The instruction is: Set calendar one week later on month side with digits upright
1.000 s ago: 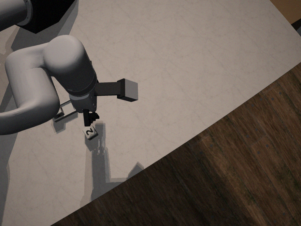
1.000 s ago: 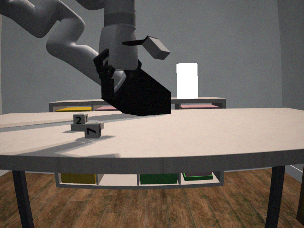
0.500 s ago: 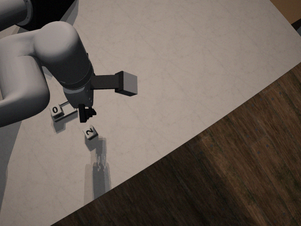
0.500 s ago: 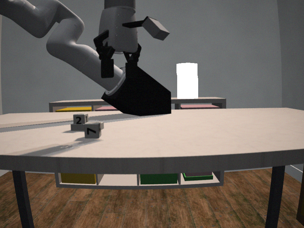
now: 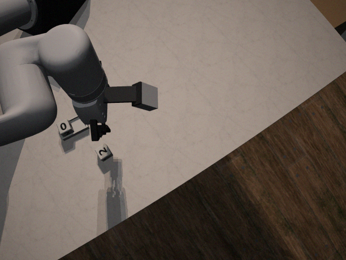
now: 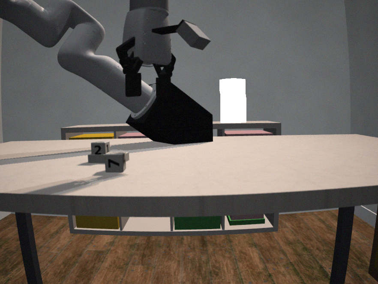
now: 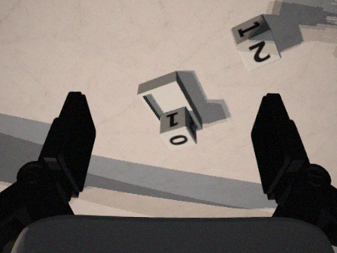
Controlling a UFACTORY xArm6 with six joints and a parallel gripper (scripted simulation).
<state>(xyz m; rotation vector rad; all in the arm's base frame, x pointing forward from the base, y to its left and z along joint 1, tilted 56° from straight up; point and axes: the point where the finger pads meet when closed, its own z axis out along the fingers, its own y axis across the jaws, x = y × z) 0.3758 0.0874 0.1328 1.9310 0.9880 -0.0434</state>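
Right now the grey tray is 8 cm behind my hand, 8 cm to the right of it and 13 cm below it. From my hand the other things lie so: white cube: 3 cm ahead, 7 cm to the right, 12 cm below.
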